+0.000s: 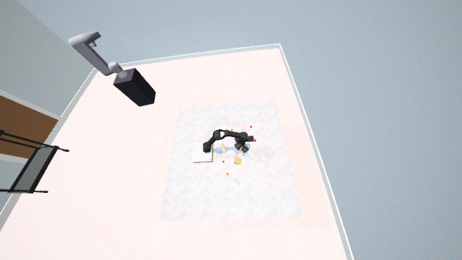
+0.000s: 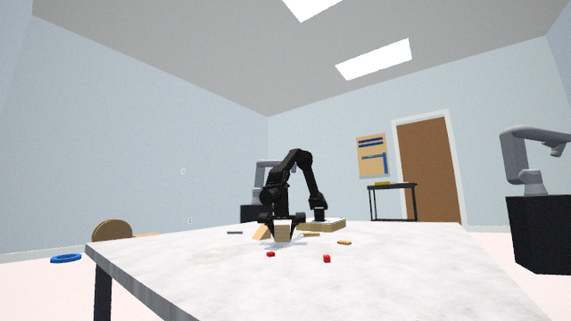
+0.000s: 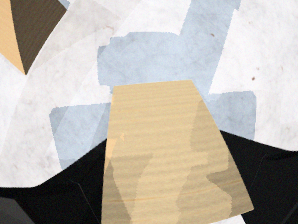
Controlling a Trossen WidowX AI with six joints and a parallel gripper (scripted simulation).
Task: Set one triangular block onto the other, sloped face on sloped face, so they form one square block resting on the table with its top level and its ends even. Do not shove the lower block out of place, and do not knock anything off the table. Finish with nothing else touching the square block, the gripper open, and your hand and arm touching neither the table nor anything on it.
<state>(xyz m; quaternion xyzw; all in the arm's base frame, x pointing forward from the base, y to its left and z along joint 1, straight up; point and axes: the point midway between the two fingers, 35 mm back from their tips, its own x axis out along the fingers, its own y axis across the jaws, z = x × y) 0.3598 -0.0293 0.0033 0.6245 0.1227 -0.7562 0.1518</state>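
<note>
Right now the tan slab is 180 mm behind my gripper tip, 50 mm to the left of it and 10 mm below it. Also, from my gripper tip: triangular block (10 mm ahead, 10 mm above); then grey bar (340 mm to the right, 100 mm behind, 10 mm below).
</note>
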